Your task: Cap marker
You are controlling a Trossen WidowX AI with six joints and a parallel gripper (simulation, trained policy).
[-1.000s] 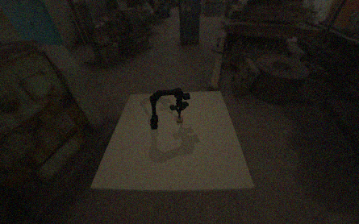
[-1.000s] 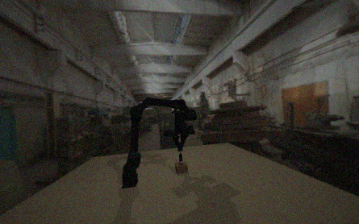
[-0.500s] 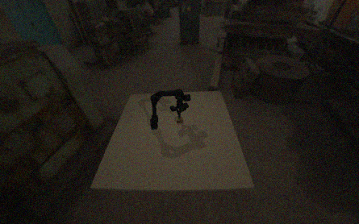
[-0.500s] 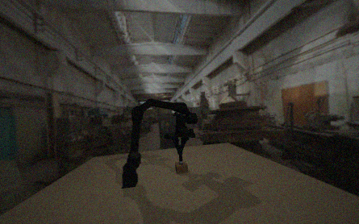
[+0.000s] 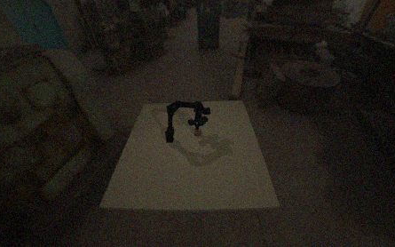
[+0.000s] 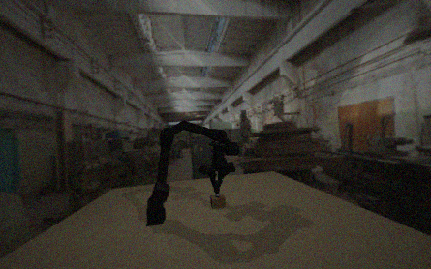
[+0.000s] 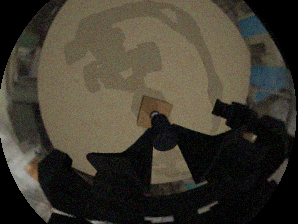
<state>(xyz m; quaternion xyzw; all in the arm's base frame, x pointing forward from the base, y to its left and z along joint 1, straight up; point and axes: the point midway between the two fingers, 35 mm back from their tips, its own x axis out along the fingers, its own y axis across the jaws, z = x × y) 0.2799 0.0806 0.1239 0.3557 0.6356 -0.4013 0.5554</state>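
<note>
Now: the dark marker 10 mm below my gripper tip. From my gripper tip the other things lie so: dark cap: right at my gripper tip; small tan holder block: 70 mm below.
</note>
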